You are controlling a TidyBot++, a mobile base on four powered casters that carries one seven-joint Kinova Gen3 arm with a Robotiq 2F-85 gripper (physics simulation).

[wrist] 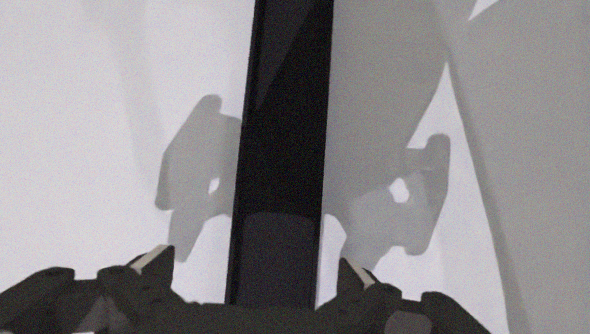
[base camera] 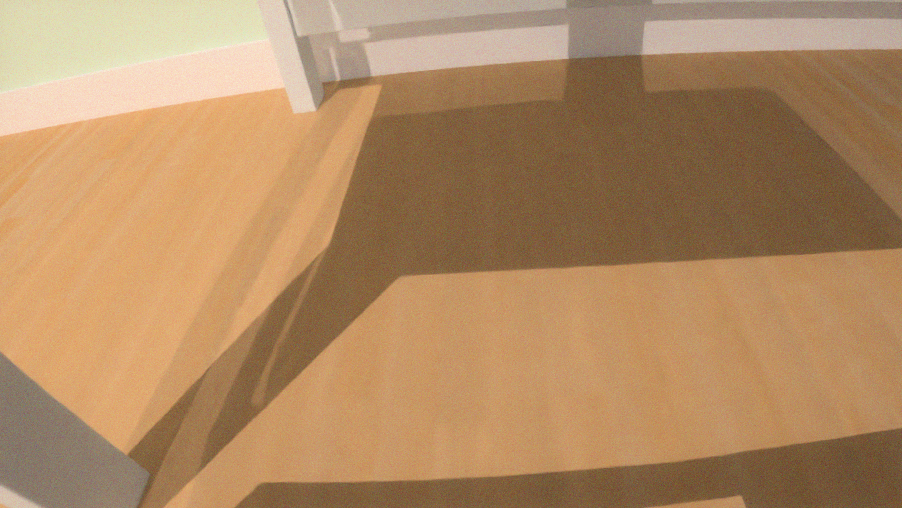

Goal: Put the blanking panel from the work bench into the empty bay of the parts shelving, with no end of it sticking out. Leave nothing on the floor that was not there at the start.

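Frame: origin at the arm's base, x ahead, y left, z up, level; centimetres.
Where they show: gripper, between the fingertips: (wrist: 257,270).
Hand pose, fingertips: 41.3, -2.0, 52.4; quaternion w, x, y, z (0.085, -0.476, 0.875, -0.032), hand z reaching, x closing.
Note:
Things, the pixels of their top centre, and the offset from my fingertips, as dx, dy, dz. "pt": a spot on its surface instead. Level surfaces: height alone.
- long black blanking panel, a spot on its surface: (wrist: 282,160) pt +4.6, -3.8, -0.4
- work bench, height of its surface: dz -0.6
- white leg, a spot on its surface: (base camera: 302,75) pt +41.1, +27.1, -85.7
- wooden floor, height of its surface: dz -92.0
The long black blanking panel (wrist: 282,160) lies on the pale top of the work bench (wrist: 65,150) in the wrist view. It runs from the top edge down to the gripper body, tilted slightly. My gripper (wrist: 257,270) is open above the bench, one fingertip on each side of the panel, with a gap to the panel on both sides. The panel's far and near ends are outside the wrist view or hidden by the gripper. The parts shelving and its empty bay cannot be made out in these views.
In the base camera view, a white leg (base camera: 302,75) stands near the white skirting (base camera: 157,72) and the green wall (base camera: 126,31). A grey post or leg (base camera: 63,441) stands at the lower left on the wooden floor (base camera: 536,359). Broad shadows cross the floor.

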